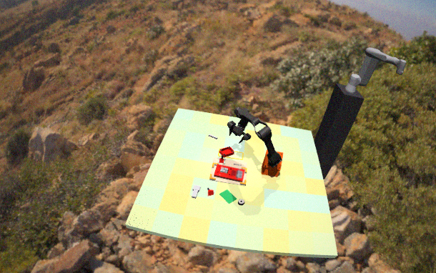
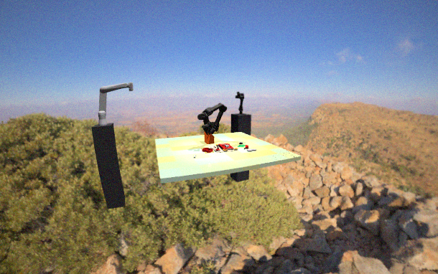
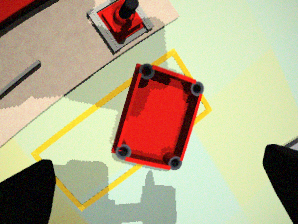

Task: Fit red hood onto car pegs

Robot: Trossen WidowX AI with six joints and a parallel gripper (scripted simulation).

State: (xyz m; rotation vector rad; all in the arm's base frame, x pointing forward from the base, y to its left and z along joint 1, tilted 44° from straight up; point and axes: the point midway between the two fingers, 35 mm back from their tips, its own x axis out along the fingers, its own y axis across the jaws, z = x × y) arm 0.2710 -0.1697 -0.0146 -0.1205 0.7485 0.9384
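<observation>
My gripper tip is 15 cm above the red hood, 3 cm to the left of it and 3 cm short of it. Round my gripper tip: white piece: 38 cm to the left, 22 cm ahead, 16 cm below; then white wheel: 44 cm to the left, 15 cm below, 8 cm behind; then green flat tile: 39 cm to the left, 16 cm below, 1 cm ahead.
</observation>
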